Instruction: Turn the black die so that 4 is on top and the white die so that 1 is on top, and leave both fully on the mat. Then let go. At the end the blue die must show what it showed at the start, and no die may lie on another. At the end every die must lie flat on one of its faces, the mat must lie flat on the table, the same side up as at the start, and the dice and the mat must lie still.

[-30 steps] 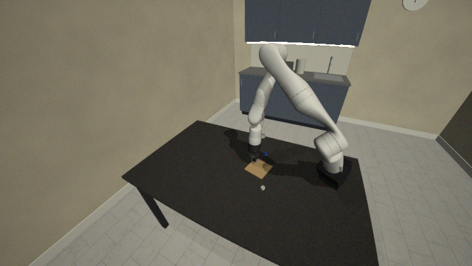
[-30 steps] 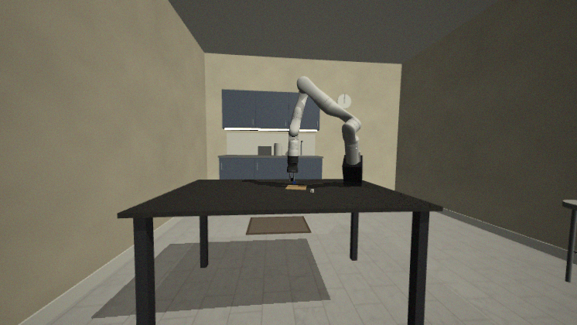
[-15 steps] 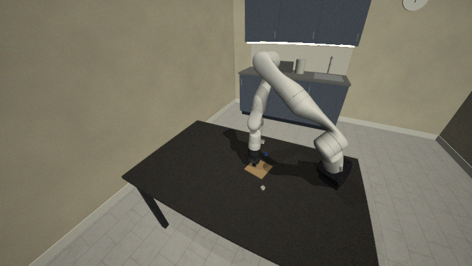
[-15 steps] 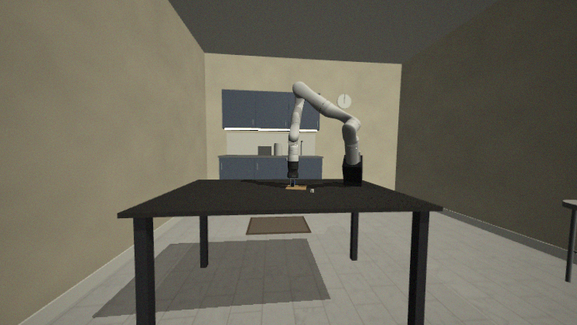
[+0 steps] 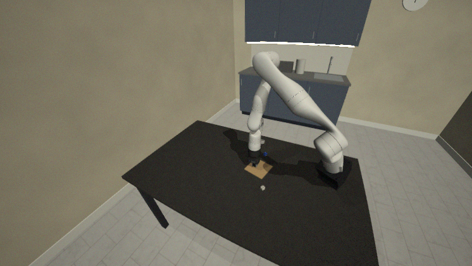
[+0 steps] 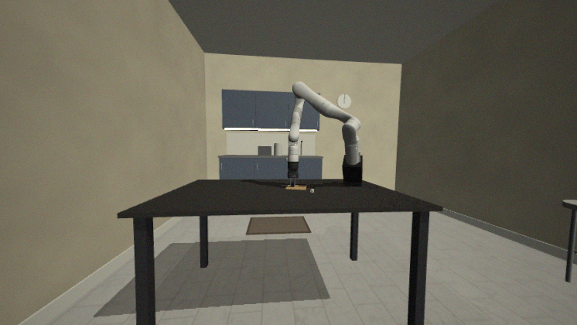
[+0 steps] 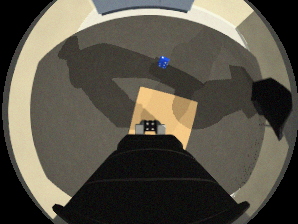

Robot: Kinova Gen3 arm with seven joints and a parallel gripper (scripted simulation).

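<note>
Right now the black die is 1 cm below my hand. The rest, counted from my hand: white die 13 cm behind, 13 cm to the left, 2 cm below; then tan mat 3 cm behind, 3 cm below; then blue die 1 cm behind, 15 cm to the right, 2 cm below.
</note>
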